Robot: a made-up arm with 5 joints.
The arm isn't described. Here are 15 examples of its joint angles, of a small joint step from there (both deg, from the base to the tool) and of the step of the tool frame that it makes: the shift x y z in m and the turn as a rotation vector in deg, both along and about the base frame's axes.
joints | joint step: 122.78 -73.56 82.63 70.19 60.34 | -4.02 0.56 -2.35 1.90 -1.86
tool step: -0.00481 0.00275 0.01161 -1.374 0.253 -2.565
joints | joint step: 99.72 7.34 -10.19 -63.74 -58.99 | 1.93 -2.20 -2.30 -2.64 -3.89
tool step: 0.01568 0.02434 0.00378 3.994 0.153 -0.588
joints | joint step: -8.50 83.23 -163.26 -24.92 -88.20 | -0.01 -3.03 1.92 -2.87 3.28
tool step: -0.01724 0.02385 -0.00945 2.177 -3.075 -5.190
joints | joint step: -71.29 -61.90 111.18 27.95 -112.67 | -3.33 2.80 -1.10 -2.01 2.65
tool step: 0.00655 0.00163 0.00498 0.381 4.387 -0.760
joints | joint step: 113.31 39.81 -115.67 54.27 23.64 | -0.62 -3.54 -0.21 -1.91 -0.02
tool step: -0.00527 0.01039 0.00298 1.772 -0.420 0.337
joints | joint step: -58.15 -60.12 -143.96 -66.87 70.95 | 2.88 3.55 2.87 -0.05 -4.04
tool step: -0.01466 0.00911 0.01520 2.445 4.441 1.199
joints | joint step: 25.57 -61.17 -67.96 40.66 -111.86 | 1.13 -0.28 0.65 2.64 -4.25
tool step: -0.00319 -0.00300 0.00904 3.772 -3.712 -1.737
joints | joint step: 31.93 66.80 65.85 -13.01 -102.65 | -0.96 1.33 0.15 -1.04 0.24
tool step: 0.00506 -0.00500 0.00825 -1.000 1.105 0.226
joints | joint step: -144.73 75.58 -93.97 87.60 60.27 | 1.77 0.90 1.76 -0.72 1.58
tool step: 0.00222 0.00487 -0.00673 3.055 -3.944 -0.625
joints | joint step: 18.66 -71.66 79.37 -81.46 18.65 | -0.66 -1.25 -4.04 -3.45 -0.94
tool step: 0.01038 0.01405 -0.00443 1.582 -1.356 -3.718
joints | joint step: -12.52 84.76 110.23 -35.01 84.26 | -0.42 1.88 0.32 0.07 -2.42
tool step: 0.01363 0.00369 0.00128 1.514 -1.660 2.883
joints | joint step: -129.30 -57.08 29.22 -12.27 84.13 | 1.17 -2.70 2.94 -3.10 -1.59
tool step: 0.00139 0.01210 0.00646 -5.749 1.082 3.275
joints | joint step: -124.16 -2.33 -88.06 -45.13 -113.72 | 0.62 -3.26 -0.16 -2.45 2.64
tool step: -0.02049 0.01048 -0.00840 0.325 -2.583 -0.620
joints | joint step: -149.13 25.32 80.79 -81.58 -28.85 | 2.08 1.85 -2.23 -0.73 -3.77
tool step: 0.00060 -0.01982 0.01668 2.765 -1.698 -1.527
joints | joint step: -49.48 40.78 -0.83 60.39 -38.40 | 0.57 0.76 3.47 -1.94 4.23
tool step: 0.00608 0.00513 0.00322 -2.261 -2.965 7.267
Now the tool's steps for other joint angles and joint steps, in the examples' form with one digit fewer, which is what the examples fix.
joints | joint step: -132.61 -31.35 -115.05 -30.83 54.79 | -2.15 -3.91 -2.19 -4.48 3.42
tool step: -0.0110 0.0118 -0.0126 2.23 -2.50 1.56
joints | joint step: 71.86 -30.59 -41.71 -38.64 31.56 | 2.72 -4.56 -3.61 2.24 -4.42
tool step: 0.0158 -0.0082 0.0522 9.25 -4.34 -2.39
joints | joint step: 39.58 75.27 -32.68 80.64 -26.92 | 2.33 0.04 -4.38 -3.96 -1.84
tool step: 0.0130 0.0133 -0.0252 -1.08 3.66 1.75
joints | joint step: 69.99 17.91 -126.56 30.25 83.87 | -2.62 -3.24 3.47 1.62 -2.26
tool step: 0.0097 -0.0040 0.0114 2.11 5.27 -1.81
